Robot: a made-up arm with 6 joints. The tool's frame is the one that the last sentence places.
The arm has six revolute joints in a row. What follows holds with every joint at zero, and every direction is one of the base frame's. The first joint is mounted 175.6 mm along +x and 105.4 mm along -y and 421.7 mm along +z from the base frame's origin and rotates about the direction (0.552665, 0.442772, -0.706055). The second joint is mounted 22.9 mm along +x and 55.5 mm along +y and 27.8 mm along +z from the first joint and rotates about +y. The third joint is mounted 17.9 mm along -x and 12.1 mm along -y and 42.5 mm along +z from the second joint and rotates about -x. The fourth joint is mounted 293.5 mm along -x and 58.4 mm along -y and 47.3 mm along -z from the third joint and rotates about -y. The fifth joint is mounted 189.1 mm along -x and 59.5 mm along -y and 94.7 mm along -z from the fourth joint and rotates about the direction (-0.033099, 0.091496, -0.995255). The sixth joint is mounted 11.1 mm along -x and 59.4 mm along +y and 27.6 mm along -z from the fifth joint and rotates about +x. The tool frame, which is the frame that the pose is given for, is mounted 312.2 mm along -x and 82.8 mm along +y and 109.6 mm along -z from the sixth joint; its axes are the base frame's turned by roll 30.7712, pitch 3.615 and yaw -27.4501 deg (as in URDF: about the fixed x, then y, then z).
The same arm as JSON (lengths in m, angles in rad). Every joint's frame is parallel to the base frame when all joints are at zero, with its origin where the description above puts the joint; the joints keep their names.
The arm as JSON. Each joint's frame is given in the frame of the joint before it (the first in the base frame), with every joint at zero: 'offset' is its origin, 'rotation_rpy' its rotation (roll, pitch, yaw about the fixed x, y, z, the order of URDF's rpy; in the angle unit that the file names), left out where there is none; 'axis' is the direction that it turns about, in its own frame. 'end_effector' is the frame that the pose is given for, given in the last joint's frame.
{
  "length_unit": "m",
  "angle_unit": "rad",
  "chain": [
    {
      "id": "joint 1",
      "offset": [
        0.1756,
        -0.1054,
        0.4217
      ],
      "axis": [
        0.552665,
        0.442772,
        -0.706055
      ]
    },
    {
      "id": "joint 2",
      "offset": [
        0.0229,
        0.0555,
        0.0278
      ],
      "axis": [
        0.0,
        1.0,
        0.0
      ]
    },
    {
      "id": "joint 3",
      "offset": [
        -0.0179,
        -0.0121,
        0.0425
      ],
      "axis": [
        -1.0,
        0.0,
        0.0
      ]
    },
    {
      "id": "joint 4",
      "offset": [
        -0.2935,
        -0.0584,
        -0.0473
      ],
      "axis": [
        0.0,
        -1.0,
        0.0
      ]
    },
    {
      "id": "joint 5",
      "offset": [
        -0.1891,
        -0.0595,
        -0.0947
      ],
      "axis": [
        -0.033099,
        0.091496,
        -0.995255
      ]
    },
    {
      "id": "joint 6",
      "offset": [
        -0.0111,
        0.0594,
        -0.0276
      ],
      "axis": [
        1.0,
        0.0,
        0.0
      ]
    }
  ],
  "end_effector": {
    "offset": [
      -0.3122,
      0.0828,
      -0.1096
    ],
    "rotation_rpy": [
      0.5371,
      0.0631,
      -0.4791
    ]
  }
}

